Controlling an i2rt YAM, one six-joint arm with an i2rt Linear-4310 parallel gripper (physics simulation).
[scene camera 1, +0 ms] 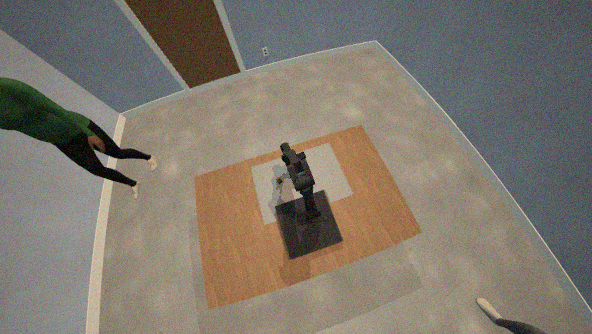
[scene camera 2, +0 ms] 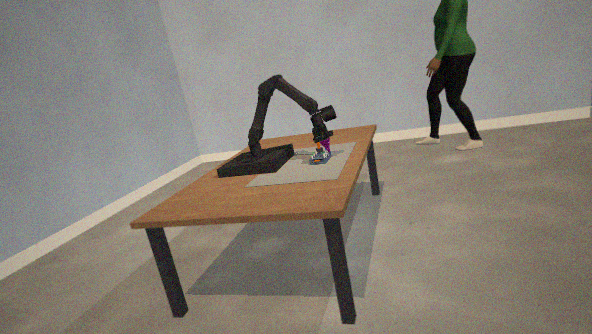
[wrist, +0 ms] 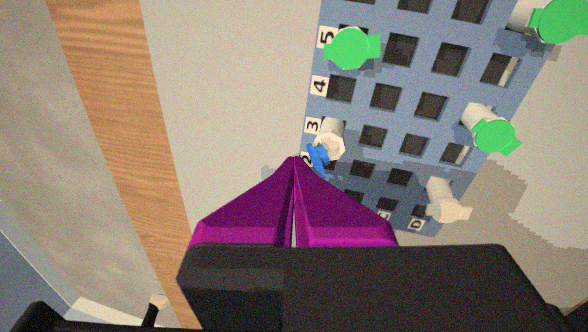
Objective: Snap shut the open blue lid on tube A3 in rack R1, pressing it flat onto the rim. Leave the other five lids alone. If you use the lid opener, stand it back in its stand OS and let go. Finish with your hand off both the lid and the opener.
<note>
In view: my gripper [wrist: 294, 166] and a grey mat [wrist: 233, 89].
</note>
